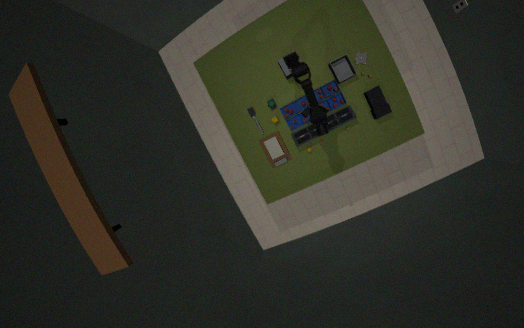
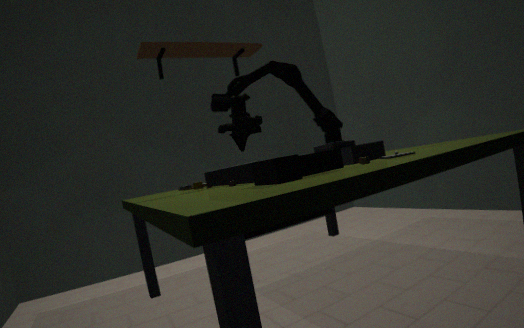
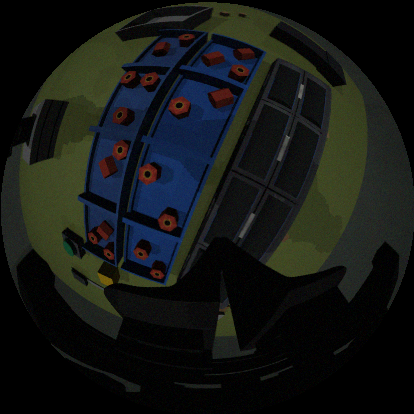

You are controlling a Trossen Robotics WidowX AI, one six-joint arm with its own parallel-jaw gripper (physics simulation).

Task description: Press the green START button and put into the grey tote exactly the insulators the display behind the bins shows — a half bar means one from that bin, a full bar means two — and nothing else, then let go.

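Places are measured from the arm's base along level axes (x back, y right, z up), in centimetres.
Where they show: gripper, fingertip midpoint: (image 2: 242, 151) (image 3: 219, 242); arm's base, link origin: (image 2: 334, 143).
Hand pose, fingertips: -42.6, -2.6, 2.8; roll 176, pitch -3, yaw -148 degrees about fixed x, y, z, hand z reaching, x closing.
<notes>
Things, the pixels of their top centre, and the offset from my fingertips, as dx, dy, dz. "pt": a spot on its surface instead.
- grey tote, top centre: (image 2: 352, 146) (image 1: 343, 68) +28.9, -29.4, -5.8
- green START button, top centre: (image 3: 67, 249) (image 1: 271, 103) +21.6, +24.4, -7.1
- yellow block, top centre: (image 3: 105, 280) (image 1: 275, 119) +9.9, +25.5, -7.3
- long-handled tool, surface spot: (image 1: 251, 112) pt +20.8, +40.8, -9.2
- brown-framed board, top centre: (image 1: 274, 149) -11.0, +32.7, -9.4
- black box, top centre: (image 2: 296, 154) (image 1: 378, 101) +0.3, -45.9, -5.6
- small grey plate, top centre: (image 1: 361, 57) +32.8, -44.5, -9.6
My gripper (image 2: 243, 149) (image 3: 219, 242) is shut and empty, hanging high above the bins and display. The blue bins (image 1: 295, 107) (image 3: 185, 135) form two rows of compartments holding red-orange hexagonal insulators (image 3: 179, 106), some upright and some on their sides. The dark display (image 1: 297, 139) (image 3: 260, 184) lies along the bins' far side; several pale bars show, one end is hidden behind my fingers, and half or full is hard to tell. The grey tote (image 1: 334, 73) (image 3: 135, 35) stands beyond one bin end; no insulator shows inside. The green START button (image 1: 271, 103) (image 3: 70, 246) sits off the opposite end.
A yellow block (image 1: 275, 120) (image 3: 108, 275), a long-handled tool (image 1: 251, 112) and a brown-framed board (image 1: 267, 153) lie near the button end. A black box (image 1: 377, 102) (image 3: 310, 50) and a small grey plate (image 1: 361, 58) are near the tote end. An orange-brown shelf (image 2: 200, 50) hangs on the wall.
</notes>
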